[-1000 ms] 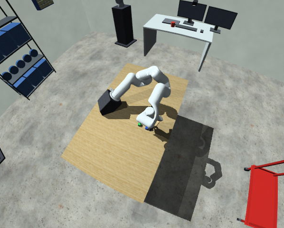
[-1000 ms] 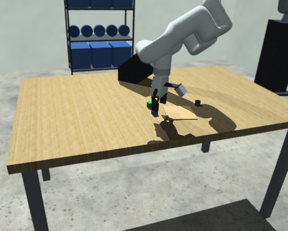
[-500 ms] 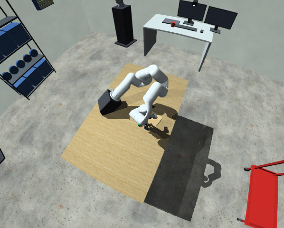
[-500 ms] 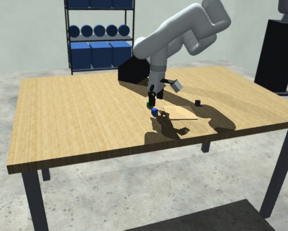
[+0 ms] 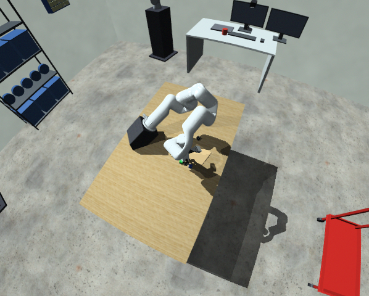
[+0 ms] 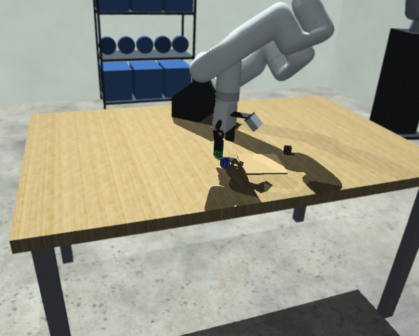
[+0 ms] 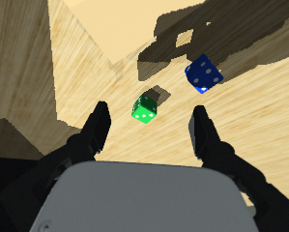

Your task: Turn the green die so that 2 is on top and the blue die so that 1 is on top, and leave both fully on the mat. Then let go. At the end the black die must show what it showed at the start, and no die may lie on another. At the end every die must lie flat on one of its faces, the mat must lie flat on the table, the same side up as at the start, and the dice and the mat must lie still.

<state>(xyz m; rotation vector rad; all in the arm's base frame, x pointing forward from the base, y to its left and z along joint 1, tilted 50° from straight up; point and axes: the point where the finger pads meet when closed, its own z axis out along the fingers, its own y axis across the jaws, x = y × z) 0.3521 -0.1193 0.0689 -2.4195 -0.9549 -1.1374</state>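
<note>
The green die lies 20 mm behind my hand, 10 mm to the right of it and 40 mm below it. Round my hand: black die (20 mm behind, 240 mm to the left, 40 mm below); tan mat (60 mm ahead, 120 mm to the left, 50 mm below); blue die (60 mm ahead, 10 mm to the right, 40 mm below).
</note>
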